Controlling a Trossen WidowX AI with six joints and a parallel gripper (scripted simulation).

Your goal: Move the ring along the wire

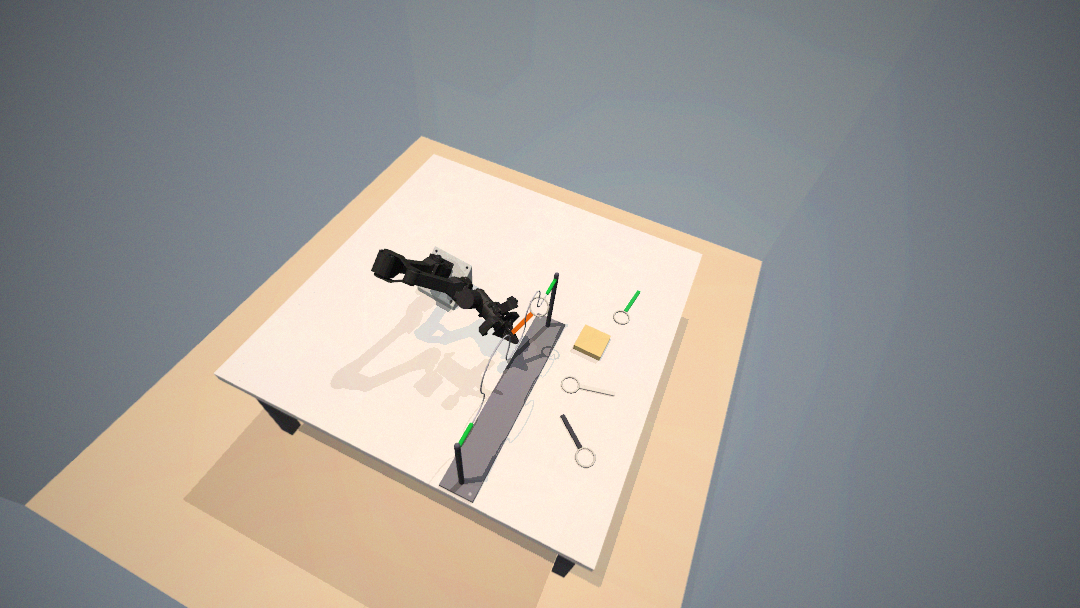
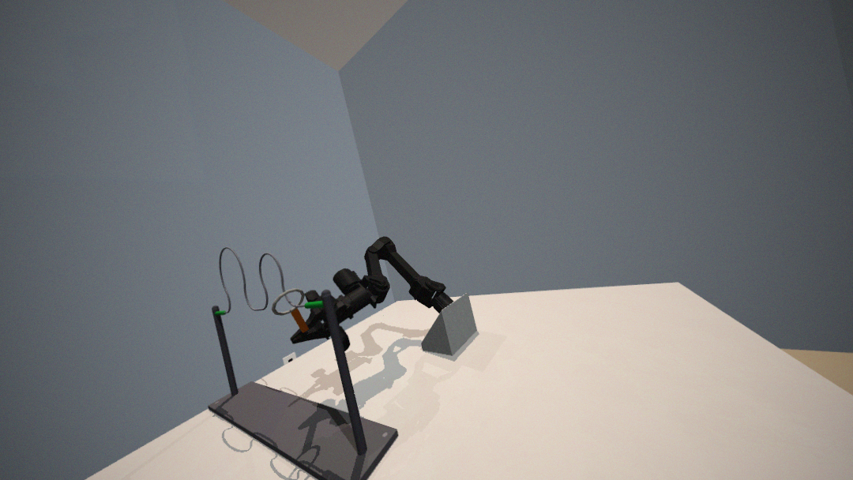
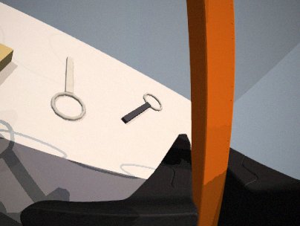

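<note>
Now: gripper tip 7 cm below the ring with orange handle and 6 cm to the right of it. Round my gripper tip: white-handled ring 22 cm ahead, 18 cm below, 7 cm to the left; black-handled ring 30 cm ahead, 18 cm below, 11 cm to the right; tan block 24 cm to the left, 18 cm below, 17 cm ahead.
</note>
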